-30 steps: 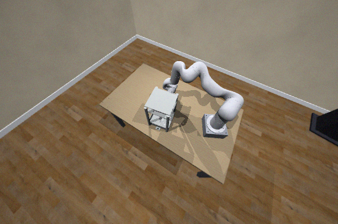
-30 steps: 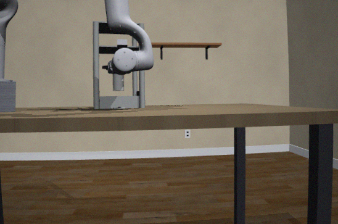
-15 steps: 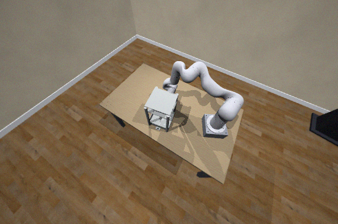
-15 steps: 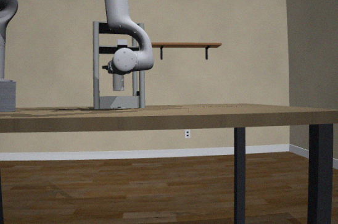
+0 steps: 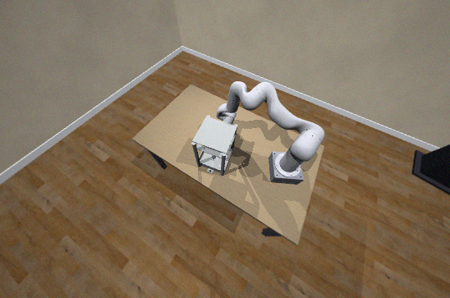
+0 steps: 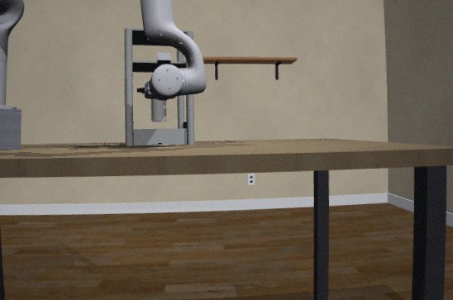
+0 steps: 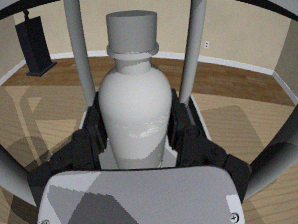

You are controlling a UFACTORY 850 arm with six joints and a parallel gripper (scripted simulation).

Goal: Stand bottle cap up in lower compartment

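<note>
My gripper is now 5 cm to the right of the shelving unit, 2 cm past it and 1 cm below it. Round my hand: white bottle 1 cm above.
</note>
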